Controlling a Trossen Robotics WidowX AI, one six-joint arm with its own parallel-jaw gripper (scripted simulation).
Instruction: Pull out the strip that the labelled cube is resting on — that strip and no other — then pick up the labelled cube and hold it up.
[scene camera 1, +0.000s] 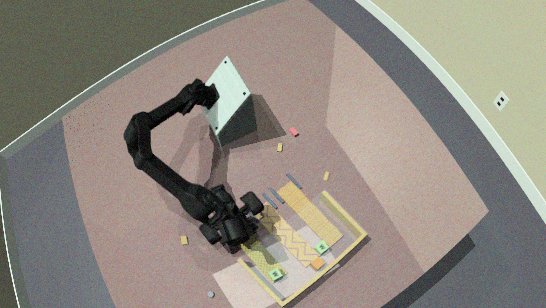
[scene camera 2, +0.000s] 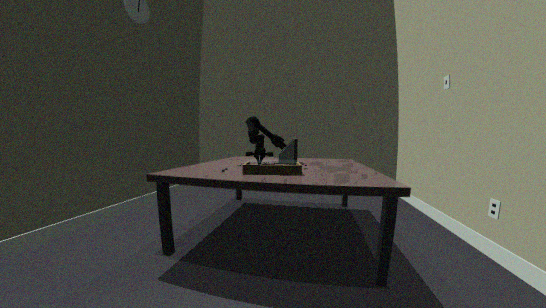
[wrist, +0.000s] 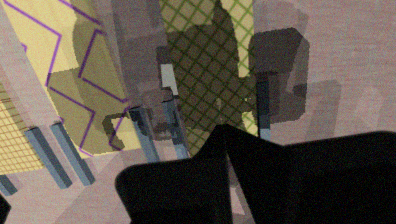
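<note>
My gripper (scene camera 1: 235, 227) is visible, and the wrist view has the gripper (wrist: 221, 129) too. Also visible: a lattice strip (wrist: 213, 57).
</note>
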